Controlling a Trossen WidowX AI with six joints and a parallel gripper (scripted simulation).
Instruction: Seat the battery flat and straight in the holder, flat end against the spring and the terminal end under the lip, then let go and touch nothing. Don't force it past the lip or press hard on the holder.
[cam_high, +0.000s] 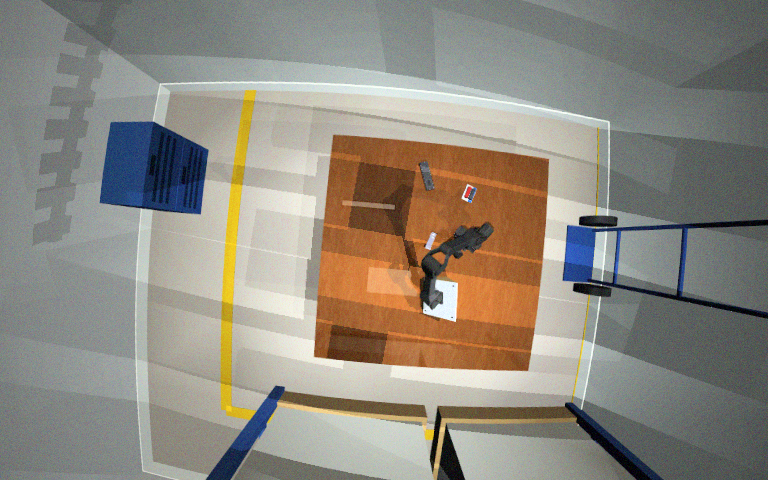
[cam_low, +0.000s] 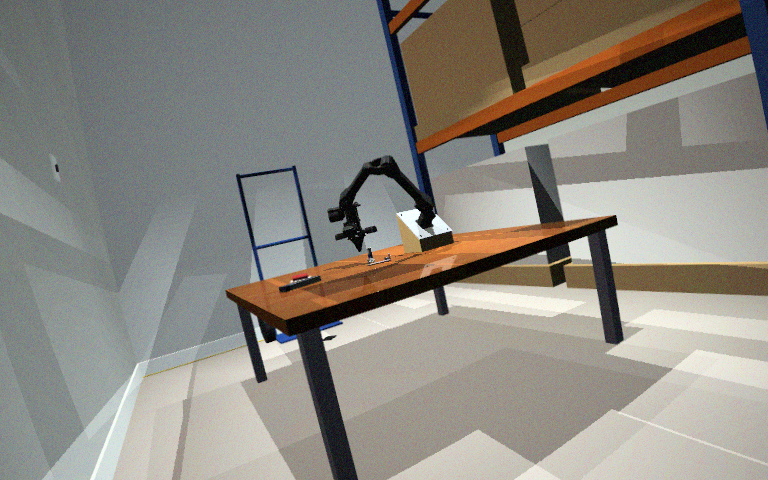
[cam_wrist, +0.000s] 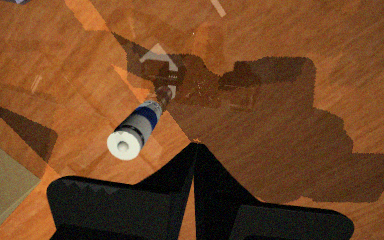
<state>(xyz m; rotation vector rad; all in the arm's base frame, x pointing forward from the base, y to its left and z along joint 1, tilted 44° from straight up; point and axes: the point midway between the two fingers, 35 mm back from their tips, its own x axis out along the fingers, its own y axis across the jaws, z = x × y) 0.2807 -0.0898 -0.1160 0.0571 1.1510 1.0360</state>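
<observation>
The battery lies 3 cm to the left of my gripper tip, 3 cm behind it and 2 cm below it. Round my gripper tip: dark bar 38 cm ahead, 18 cm to the left, 4 cm below; white card 28 cm ahead, 7 cm to the right, 5 cm below.
</observation>
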